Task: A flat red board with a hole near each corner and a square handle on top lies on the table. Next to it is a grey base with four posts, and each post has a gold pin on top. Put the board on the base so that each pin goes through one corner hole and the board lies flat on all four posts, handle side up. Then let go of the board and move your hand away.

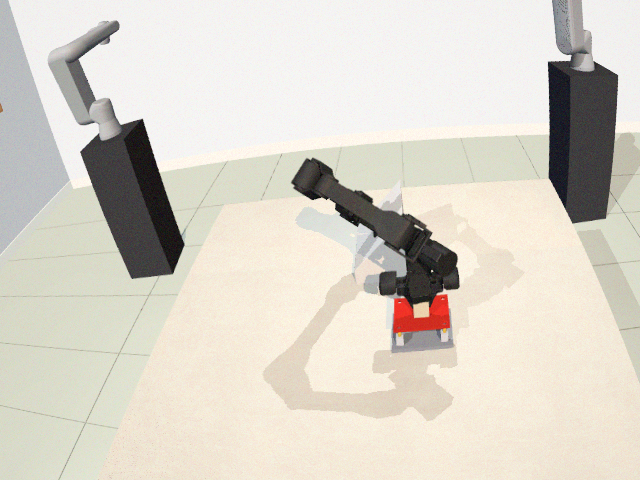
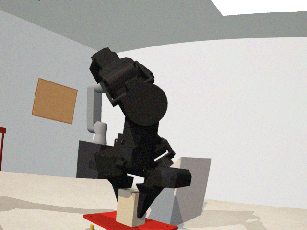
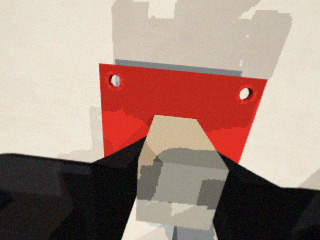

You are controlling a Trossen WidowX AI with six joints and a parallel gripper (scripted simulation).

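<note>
Right now the grey base is 8 cm below my gripper tip. The rest, counted from my gripper tip: red board (right at my gripper tip).
</note>
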